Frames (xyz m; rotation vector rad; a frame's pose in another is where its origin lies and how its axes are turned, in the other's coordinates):
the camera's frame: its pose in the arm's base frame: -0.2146 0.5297 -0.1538 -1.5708 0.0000 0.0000
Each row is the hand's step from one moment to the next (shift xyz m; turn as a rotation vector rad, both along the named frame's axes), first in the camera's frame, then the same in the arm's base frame.
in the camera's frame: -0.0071 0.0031 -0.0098 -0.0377 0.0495 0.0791
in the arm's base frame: -0.0071 -0.0098 -0.0031 -0.0377 0.0791 -0.0495
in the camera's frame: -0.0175 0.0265 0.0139 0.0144 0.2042 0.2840
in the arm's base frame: -0.0175 0.0139 -0.0265 0.0144 0.2840 -0.2042
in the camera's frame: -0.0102 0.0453 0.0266 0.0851 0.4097 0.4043
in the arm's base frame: -0.0102 0.0266 -0.0453 0.0851 0.4043 -0.4097
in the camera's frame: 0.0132 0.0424 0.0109 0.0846 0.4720 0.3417
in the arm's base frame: 0.0132 0.0109 -0.0424 0.0846 0.3417 -0.4720
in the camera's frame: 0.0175 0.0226 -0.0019 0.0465 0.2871 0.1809
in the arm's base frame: 0.0175 -0.0019 -0.0226 0.0465 0.1809 -0.2871
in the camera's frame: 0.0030 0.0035 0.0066 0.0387 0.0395 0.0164
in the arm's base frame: 0.0030 0.0066 -0.0035 0.0387 0.0164 -0.0395
